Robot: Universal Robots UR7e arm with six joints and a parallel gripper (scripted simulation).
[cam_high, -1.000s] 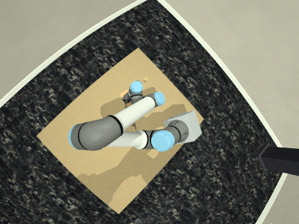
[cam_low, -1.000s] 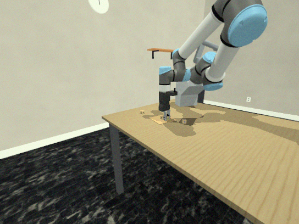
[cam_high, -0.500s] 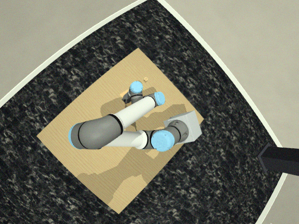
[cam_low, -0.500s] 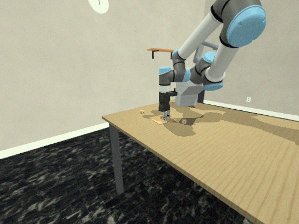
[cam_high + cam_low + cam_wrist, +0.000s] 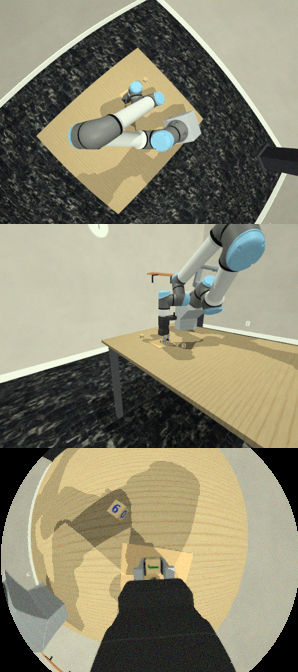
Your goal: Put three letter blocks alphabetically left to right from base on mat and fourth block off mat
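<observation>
Right now my hand is 10 mm short of the mat, 40 mm to the left of it and 20 mm above it.
</observation>
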